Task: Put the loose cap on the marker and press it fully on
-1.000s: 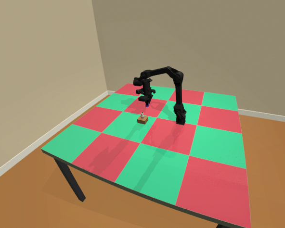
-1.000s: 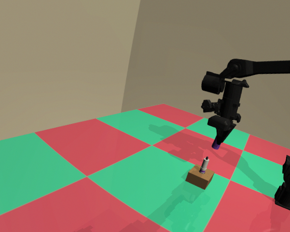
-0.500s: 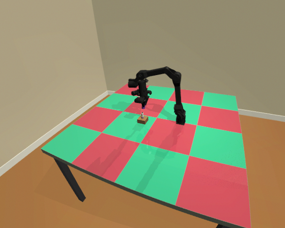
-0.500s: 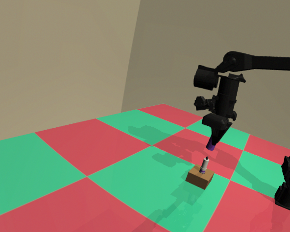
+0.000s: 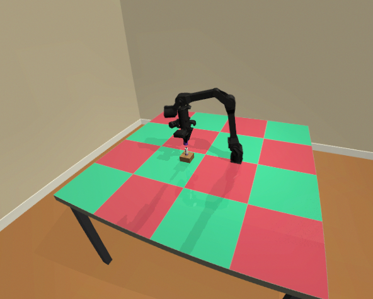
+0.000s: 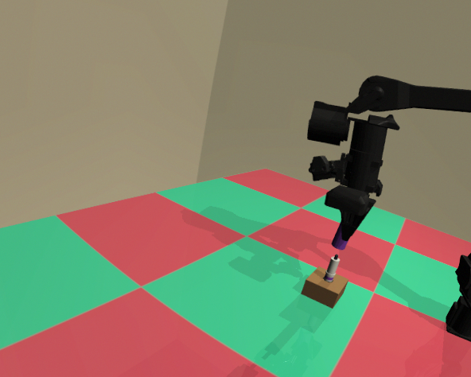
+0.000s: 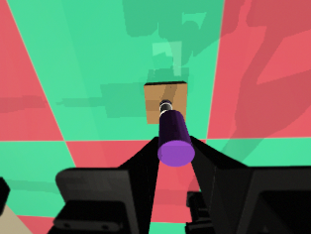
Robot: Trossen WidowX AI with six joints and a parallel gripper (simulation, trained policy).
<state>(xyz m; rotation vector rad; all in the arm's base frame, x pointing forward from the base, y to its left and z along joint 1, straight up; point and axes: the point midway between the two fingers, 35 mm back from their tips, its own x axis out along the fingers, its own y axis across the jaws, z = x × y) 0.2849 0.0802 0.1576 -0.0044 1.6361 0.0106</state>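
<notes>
Right now my gripper tip is 10 mm short of the brown holder block, 10 mm to the right of it and 110 mm above it. From my gripper tip the other things lie so: purple cap (10 mm ahead).
</notes>
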